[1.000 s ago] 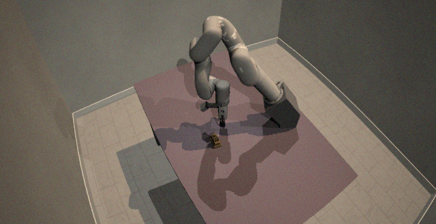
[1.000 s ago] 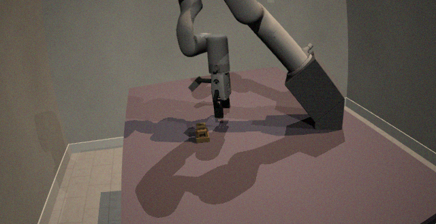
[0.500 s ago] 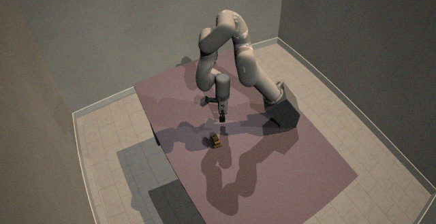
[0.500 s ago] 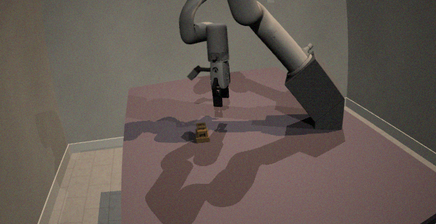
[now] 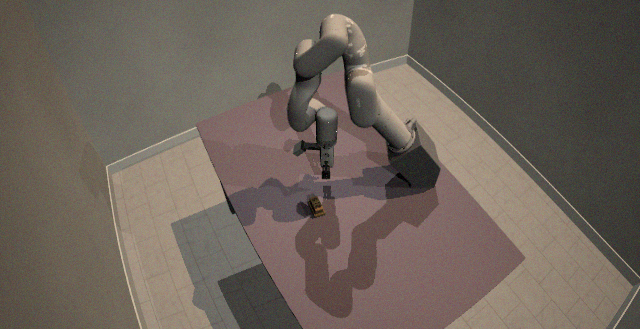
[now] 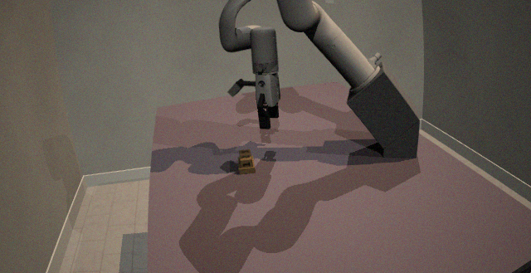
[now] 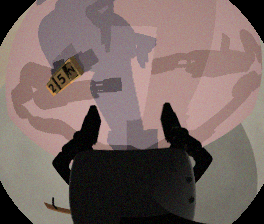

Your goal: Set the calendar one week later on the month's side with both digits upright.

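My gripper is now 110 mm short of the yellow digit cube, 60 mm to the right of it and 70 mm above it. The rest, counted from my hand: tray (110 mm ahead, 80 mm to the left, 90 mm below).
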